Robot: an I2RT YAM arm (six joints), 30 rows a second.
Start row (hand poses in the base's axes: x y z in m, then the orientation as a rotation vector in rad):
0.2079 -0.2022 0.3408 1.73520 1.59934 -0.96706
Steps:
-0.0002 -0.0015 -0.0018 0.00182 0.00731 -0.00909
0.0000 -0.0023 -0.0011 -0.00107 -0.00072 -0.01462
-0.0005 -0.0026 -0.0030 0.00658 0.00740 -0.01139
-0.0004 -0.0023 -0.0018 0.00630 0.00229 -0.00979
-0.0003 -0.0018 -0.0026 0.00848 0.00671 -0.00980
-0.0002 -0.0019 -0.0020 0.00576 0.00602 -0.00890
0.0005 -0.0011 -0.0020 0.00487 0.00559 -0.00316
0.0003 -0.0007 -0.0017 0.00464 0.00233 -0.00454
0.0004 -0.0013 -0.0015 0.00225 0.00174 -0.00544
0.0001 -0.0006 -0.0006 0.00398 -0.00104 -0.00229
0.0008 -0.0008 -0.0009 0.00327 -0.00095 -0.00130
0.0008 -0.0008 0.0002 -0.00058 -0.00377 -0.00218
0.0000 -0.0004 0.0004 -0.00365 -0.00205 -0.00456
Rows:
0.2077 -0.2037 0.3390 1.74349 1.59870 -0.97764
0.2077 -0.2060 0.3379 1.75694 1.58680 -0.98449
0.2072 -0.2086 0.3349 1.77056 1.58798 -0.99332
0.2068 -0.2109 0.3331 1.78365 1.58694 -0.99629
0.2065 -0.2127 0.3305 1.79720 1.59020 -1.00250
0.2063 -0.2146 0.3285 1.80824 1.59158 -1.00928
0.2068 -0.2157 0.3265 1.81323 1.59631 -1.01358
0.2071 -0.2164 0.3248 1.82017 1.59789 -1.01518
0.2075 -0.2177 0.3233 1.82655 1.59655 -1.01804
0.2076 -0.2183 0.3227 1.83165 1.59733 -1.01546
0.2084 -0.2191 0.3218 1.83529 1.59835 -1.01298
0.2092 -0.2199 0.3220 1.83789 1.59403 -1.01026
0.2092 -0.2203 0.3224 1.84037 1.58648 -1.01232

